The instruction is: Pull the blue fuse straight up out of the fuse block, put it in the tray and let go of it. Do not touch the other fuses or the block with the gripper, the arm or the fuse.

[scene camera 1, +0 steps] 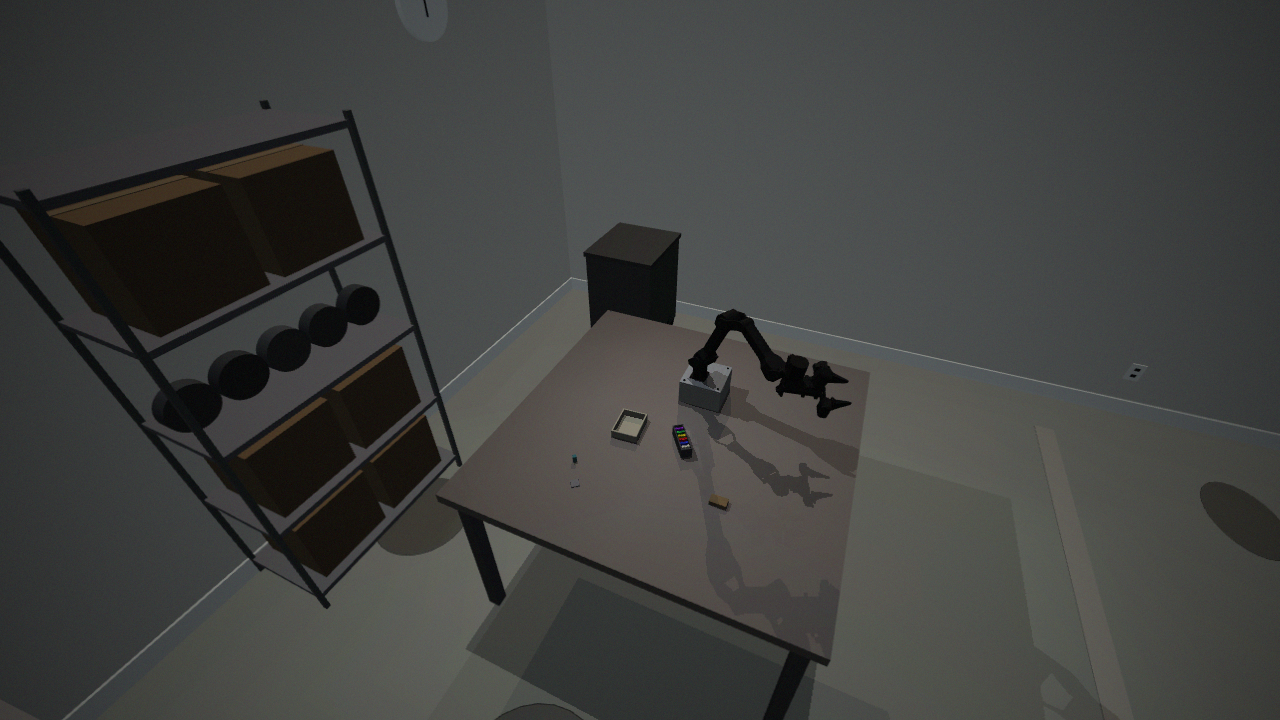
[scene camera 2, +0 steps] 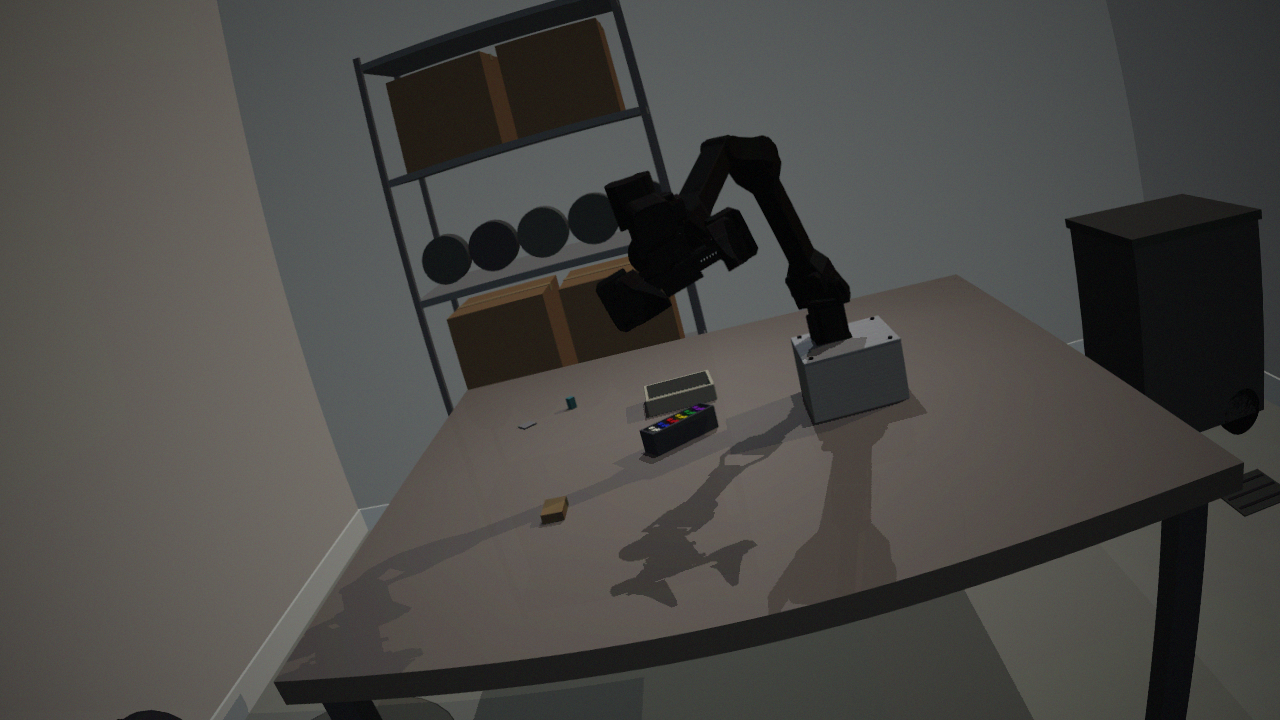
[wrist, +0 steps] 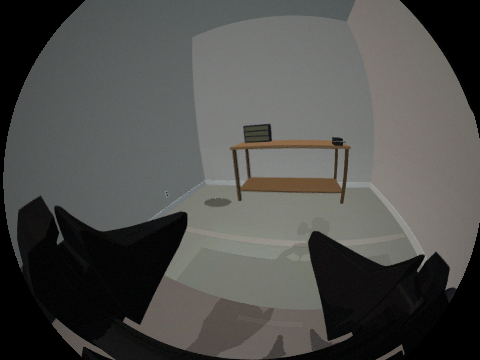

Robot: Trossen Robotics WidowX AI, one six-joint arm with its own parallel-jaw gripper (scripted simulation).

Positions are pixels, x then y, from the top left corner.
Labels:
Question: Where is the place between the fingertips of the gripper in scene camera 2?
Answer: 702,281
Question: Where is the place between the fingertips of the gripper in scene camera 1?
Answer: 849,392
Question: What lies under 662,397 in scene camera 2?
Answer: A tray.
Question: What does the gripper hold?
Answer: Nothing.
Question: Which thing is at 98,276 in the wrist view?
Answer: The gripper.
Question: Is the gripper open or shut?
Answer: Open.

